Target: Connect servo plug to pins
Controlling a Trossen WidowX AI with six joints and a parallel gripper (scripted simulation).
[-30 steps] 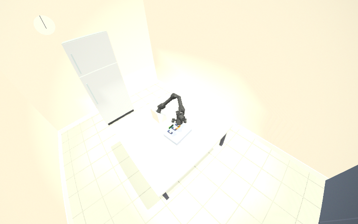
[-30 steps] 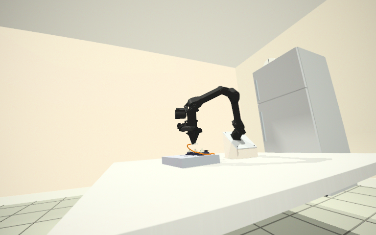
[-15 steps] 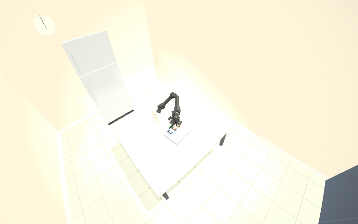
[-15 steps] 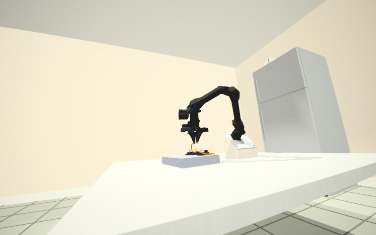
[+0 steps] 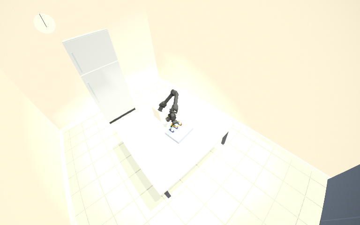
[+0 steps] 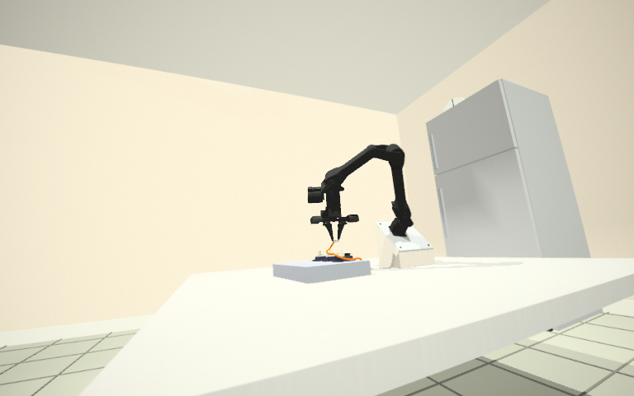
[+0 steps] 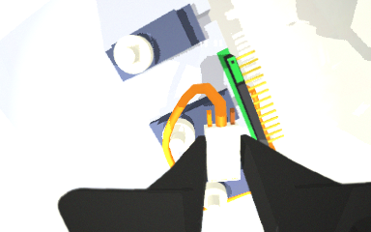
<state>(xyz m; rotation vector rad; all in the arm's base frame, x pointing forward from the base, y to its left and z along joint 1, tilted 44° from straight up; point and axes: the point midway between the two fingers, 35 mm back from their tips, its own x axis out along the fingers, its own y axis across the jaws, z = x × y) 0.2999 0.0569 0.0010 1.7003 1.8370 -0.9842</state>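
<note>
The green band is 5 cm below my gripper tip, 3 cm to the right of it and 2 cm behind it. Also, from my gripper tip: grey holder plate: 13 cm ahead, 10 cm below, 4 cm to the left.
</note>
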